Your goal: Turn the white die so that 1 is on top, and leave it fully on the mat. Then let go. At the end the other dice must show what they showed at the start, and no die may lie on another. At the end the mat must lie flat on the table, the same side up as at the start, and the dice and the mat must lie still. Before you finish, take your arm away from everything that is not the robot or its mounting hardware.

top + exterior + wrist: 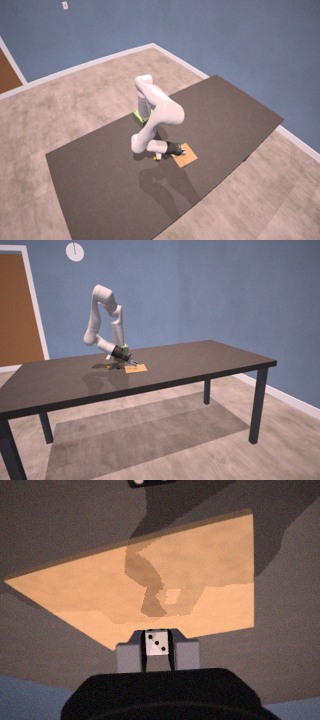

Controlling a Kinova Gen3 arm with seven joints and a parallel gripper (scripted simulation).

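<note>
My gripper is now 3 cm above the orange mat and 1 cm to the right of it. The rest, counted from my hand: white die 1 cm to the left, 1 cm below; then black die 10 cm to the right, 5 cm behind, 3 cm below; then yellow die 17 cm to the right, 8 cm behind, 3 cm below.
</note>
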